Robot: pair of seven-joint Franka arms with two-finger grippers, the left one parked.
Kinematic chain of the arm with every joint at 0, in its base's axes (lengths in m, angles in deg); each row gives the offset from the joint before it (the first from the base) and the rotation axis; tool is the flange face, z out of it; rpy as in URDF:
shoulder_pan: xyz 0 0 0.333 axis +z
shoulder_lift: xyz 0 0 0 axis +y
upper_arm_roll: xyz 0 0 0.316 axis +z
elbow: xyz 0.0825 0 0 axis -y
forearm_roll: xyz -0.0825 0 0.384 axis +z
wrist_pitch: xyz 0 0 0 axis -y
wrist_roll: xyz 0.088 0 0 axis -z
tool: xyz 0 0 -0.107 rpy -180 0 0
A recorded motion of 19 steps. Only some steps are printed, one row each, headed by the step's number.
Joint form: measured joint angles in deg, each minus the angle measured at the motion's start. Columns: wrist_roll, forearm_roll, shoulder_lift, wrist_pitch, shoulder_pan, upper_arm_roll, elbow.
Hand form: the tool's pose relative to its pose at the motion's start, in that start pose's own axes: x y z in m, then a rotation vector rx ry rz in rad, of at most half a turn. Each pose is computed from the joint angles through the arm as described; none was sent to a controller.
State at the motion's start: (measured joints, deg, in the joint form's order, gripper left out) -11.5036 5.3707 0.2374 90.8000 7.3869 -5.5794 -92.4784
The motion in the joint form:
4: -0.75 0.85 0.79 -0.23 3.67 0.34 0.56
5: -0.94 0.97 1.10 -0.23 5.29 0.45 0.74
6: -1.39 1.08 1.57 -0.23 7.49 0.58 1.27
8: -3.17 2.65 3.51 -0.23 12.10 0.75 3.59
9: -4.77 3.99 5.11 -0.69 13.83 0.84 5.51
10: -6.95 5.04 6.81 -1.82 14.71 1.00 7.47
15: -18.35 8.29 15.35 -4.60 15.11 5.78 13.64
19: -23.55 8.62 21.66 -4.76 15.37 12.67 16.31
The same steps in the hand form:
4: 0.0096 -0.0394 0.0070 0.0138 -0.0124 -0.0821
5: 0.0128 -0.0562 0.0101 0.0153 -0.0175 -0.1151
6: 0.0167 -0.0791 0.0126 0.0158 -0.0205 -0.1635
8: 0.0272 -0.1299 0.0172 0.0387 -0.0196 -0.2777
9: 0.0336 -0.1516 0.0199 0.0602 -0.0229 -0.3376
10: 0.0394 -0.1653 0.0238 0.0787 -0.0372 -0.3948
15: 0.0667 -0.2232 0.0722 0.1671 -0.1198 -0.6767
19: 0.0736 -0.2884 0.1249 0.2333 -0.1908 -0.8722

